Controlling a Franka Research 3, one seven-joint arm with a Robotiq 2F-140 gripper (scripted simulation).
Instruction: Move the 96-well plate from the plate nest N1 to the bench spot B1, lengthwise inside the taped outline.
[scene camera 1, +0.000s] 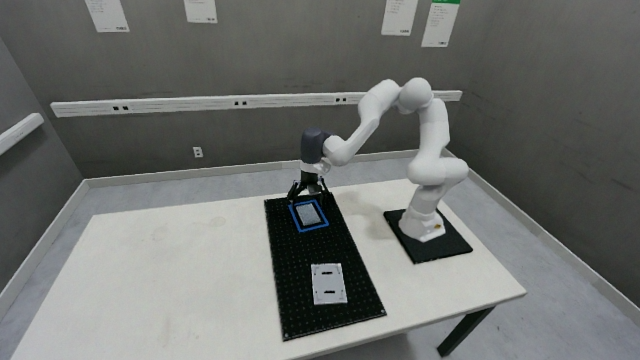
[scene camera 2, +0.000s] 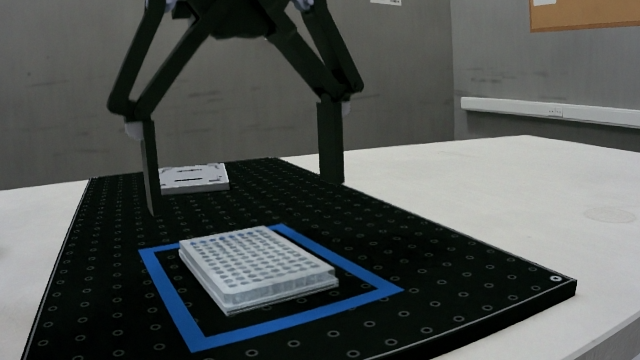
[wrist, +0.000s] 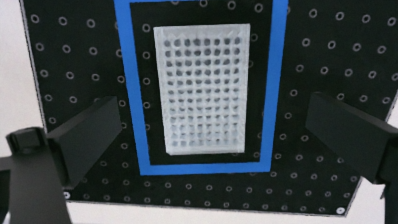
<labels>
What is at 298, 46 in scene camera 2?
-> The gripper.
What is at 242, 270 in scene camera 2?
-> A clear 96-well plate.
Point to the gripper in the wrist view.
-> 213, 111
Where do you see a clear 96-well plate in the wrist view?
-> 199, 66
</labels>
